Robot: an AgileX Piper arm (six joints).
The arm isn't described. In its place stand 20 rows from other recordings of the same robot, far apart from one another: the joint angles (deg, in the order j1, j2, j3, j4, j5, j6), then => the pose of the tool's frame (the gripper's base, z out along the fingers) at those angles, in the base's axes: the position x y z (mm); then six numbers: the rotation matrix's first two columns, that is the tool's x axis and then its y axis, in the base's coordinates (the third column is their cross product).
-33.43, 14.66, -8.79, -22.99, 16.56, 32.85 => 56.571 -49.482 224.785 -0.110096 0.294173 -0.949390 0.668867 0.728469 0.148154
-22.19, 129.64, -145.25, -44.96, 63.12, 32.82 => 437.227 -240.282 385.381 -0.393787 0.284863 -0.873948 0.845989 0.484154 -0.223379
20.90, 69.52, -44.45, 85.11, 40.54, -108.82 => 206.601 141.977 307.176 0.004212 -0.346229 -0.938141 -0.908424 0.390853 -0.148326
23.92, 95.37, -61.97, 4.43, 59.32, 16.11 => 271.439 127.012 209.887 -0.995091 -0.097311 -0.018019 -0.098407 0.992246 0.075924
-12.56, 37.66, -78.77, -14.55, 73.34, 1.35 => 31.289 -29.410 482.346 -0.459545 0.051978 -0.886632 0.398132 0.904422 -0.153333
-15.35, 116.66, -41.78, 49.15, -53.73, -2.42 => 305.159 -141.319 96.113 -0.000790 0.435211 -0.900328 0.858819 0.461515 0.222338
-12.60, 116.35, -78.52, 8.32, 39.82, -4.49 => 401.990 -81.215 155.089 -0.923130 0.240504 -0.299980 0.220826 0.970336 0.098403
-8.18, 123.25, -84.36, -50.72, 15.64, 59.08 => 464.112 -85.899 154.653 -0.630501 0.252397 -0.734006 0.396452 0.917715 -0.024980
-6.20, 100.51, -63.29, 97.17, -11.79, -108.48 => 383.194 -60.185 229.049 -0.594303 -0.126035 -0.794304 0.161453 0.948841 -0.271356
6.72, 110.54, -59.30, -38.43, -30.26, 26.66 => 398.731 75.681 176.062 -0.309485 -0.165652 -0.936364 -0.446088 0.894923 -0.010880
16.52, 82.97, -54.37, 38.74, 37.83, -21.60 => 268.834 116.165 259.078 -0.858321 -0.074724 -0.507643 -0.320006 0.851320 0.415752
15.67, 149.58, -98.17, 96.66, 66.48, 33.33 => 443.558 210.504 46.587 -0.173212 0.229189 0.957846 0.980475 -0.051797 0.189698
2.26, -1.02, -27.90, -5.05, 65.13, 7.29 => -9.284 -7.639 267.848 -0.511853 0.069548 -0.856253 0.075356 0.996510 0.035894
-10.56, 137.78, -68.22, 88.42, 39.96, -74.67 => 395.226 -14.250 3.488 -0.900259 0.346836 -0.263131 0.091748 0.741981 0.664113
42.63, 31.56, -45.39, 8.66, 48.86, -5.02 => 58.014 67.428 360.630 -0.373724 -0.327470 -0.867810 -0.740833 0.668356 0.066835
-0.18, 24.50, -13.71, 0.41, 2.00, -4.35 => 100.886 -0.294 259.469 -0.135482 -0.068291 -0.988424 -0.006431 0.997661 -0.068048
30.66, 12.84, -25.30, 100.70, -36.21, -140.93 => 60.386 -25.610 332.105 0.067678 -0.539406 -0.839322 0.149701 0.837217 -0.525982
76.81, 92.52, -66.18, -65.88, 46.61, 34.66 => 136.559 318.173 284.722 0.086523 -0.872456 -0.480973 -0.635680 0.323384 -0.700953
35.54, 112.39, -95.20, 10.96, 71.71, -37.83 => 318.383 247.624 248.984 -0.335715 -0.921888 -0.193439 -0.941835 0.325128 0.085074
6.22, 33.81, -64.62, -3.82, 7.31, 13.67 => 57.046 5.441 520.193 0.450180 0.221676 -0.864984 -0.180872 0.971252 0.154775
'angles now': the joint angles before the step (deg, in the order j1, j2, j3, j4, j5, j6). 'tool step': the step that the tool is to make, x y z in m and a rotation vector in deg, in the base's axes. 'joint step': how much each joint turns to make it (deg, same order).
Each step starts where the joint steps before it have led.
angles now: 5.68, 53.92, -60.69, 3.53, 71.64, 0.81
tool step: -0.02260, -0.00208, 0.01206, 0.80, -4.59, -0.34
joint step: 0.00, -5.06, 0.00, 0.10, 0.38, 0.46
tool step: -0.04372, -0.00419, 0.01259, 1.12, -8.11, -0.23
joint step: 0.01, -9.58, 1.00, 0.09, 0.38, 0.38
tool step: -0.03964, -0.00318, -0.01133, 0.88, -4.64, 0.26
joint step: -0.03, -9.74, 4.53, 0.51, 0.51, -0.02
